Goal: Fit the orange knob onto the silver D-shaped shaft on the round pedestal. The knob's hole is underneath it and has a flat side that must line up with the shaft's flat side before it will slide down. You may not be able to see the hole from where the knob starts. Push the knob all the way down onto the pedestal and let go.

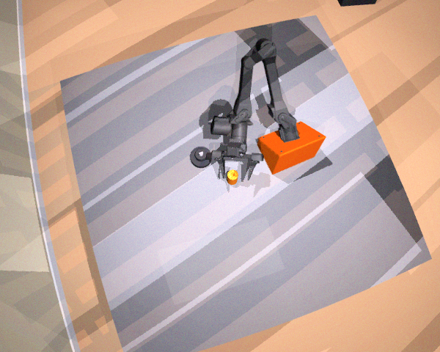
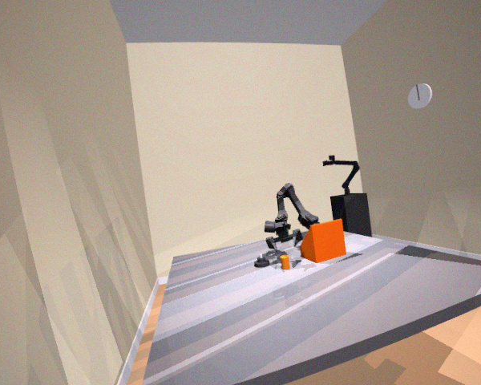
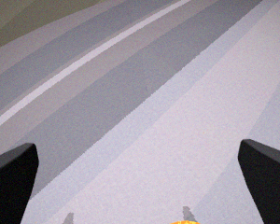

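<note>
Now: gripper tip 40 mm to the left of the orange knob and 70 mm above it. The rest, counted from my gripper tip: dark round pedestal 100 mm ahead, 150 mm to the right, 80 mm below.
</note>
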